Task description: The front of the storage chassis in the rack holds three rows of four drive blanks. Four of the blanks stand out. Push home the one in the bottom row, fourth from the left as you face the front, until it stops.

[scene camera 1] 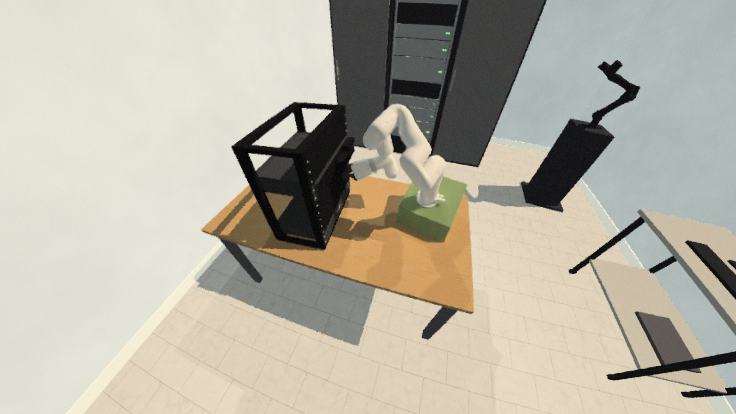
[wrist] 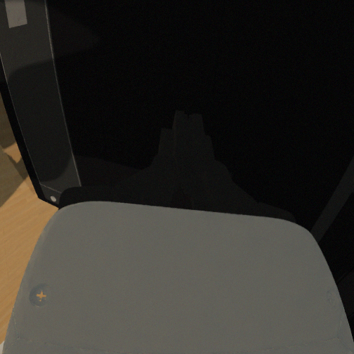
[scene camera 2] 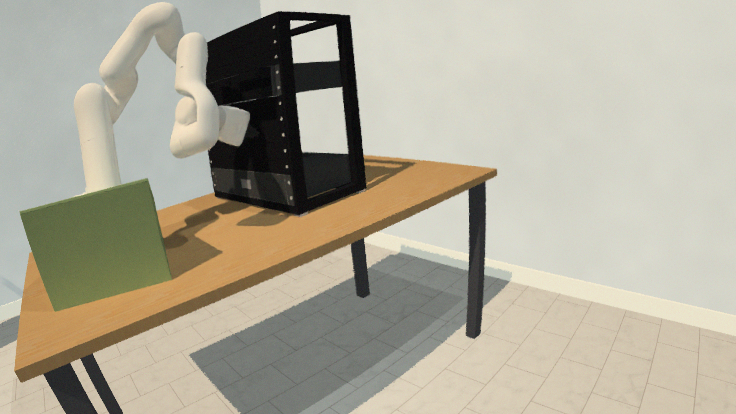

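Pixels of known places: gripper, between the fingertips: [scene camera 1: 342, 176] [scene camera 2: 255, 133]; arm's base, origin of its link: [scene camera 1: 427, 197] [scene camera 2: 107, 203].
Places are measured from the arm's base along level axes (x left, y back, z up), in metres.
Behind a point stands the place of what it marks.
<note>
The black rack [scene camera 1: 314, 205] @[x 0.434, y -0.437, z 0.168 m] [scene camera 2: 290, 154] @[x -0.058, y -0.522, z 0.006 m] stands on the table with its front toward the arm. Its storage chassis front is very dark, and the rows of drive blanks cannot be told apart in any view, so the bottom-row fourth blank cannot be picked out. My gripper [wrist: 183, 130] [scene camera 1: 352, 173] @[x 0.087, y -0.490, z 0.068 m] is shut and empty, its dark fingertips close together and pointing at the rack's front. Whether the fingertips touch a blank cannot be told. In scene camera 2 the fingers are lost against the dark front.
A grey panel with a pale label [scene camera 2: 246, 183] @[x 0.184, y -0.477, z -0.093 m] [wrist: 16, 13] sits low in the rack front. The arm stands on a green block [scene camera 1: 427, 218] @[x 0.119, y 0.029, z -0.040 m] [scene camera 2: 97, 247] @[x -0.164, y 0.049, z -0.057 m] on the wooden table [scene camera 1: 411, 272] @[x 0.385, y 0.027, z -0.172 m] [scene camera 2: 308, 234] @[x -0.195, y -0.467, z -0.172 m]. Behind is a tall dark server cabinet [scene camera 1: 362, 66].
</note>
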